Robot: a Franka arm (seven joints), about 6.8 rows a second.
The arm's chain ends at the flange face. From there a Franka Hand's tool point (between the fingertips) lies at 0.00 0.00 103.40 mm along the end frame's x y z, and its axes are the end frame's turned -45 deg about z.
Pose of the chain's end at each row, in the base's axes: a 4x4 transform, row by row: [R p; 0 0 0 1], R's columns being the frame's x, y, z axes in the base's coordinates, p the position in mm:
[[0.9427 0.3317 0.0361 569.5], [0.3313 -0.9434 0.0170 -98.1], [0.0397 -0.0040 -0.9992 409.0], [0 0 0 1]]
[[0.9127 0.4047 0.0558 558.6], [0.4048 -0.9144 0.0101 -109.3], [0.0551 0.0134 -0.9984 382.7], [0 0 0 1]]
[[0.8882 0.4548 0.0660 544.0], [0.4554 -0.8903 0.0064 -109.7], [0.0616 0.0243 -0.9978 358.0], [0 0 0 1]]
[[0.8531 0.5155 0.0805 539.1], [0.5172 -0.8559 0.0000 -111.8], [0.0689 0.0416 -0.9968 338.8], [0 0 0 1]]
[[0.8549 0.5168 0.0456 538.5], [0.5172 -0.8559 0.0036 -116.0], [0.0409 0.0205 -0.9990 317.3], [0 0 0 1]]
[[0.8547 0.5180 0.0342 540.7], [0.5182 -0.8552 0.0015 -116.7], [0.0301 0.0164 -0.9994 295.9], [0 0 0 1]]
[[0.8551 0.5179 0.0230 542.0], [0.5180 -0.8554 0.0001 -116.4], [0.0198 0.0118 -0.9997 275.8], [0 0 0 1]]
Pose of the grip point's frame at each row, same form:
[[0.4320 0.9011 0.0361 573.2], [0.9013 -0.4328 0.0170 -96.3], [0.0309 0.0252 -0.9992 305.7], [0 0 0 1]]
[[0.3592 0.9315 0.0558 564.4], [0.9328 -0.3603 0.0101 -108.3], [0.0295 0.0484 -0.9984 279.5], [0 0 0 1]]
[[0.3065 0.9496 0.0660 550.8], [0.9516 -0.3075 0.0064 -109.0], [0.0264 0.0607 -0.9978 254.8], [0 0 0 1]]
[[0.2387 0.9677 0.0805 547.4], [0.9709 -0.2395 0.0000 -111.8], [0.0193 0.0781 -0.9968 235.7], [0 0 0 1]]
[[0.2391 0.9699 0.0456 543.2], [0.9709 -0.2395 0.0036 -115.6], [0.0144 0.0434 -0.9990 214.0], [0 0 0 1]]
[[0.2381 0.9706 0.0342 544.2], [0.9711 -0.2383 0.0015 -116.5], [0.0097 0.0329 -0.9994 192.6], [0 0 0 1]]
[[0.2384 0.9709 0.0230 544.4], [0.9711 -0.2386 0.0001 -116.4], [0.0057 0.0223 -0.9997 172.4], [0 0 0 1]]

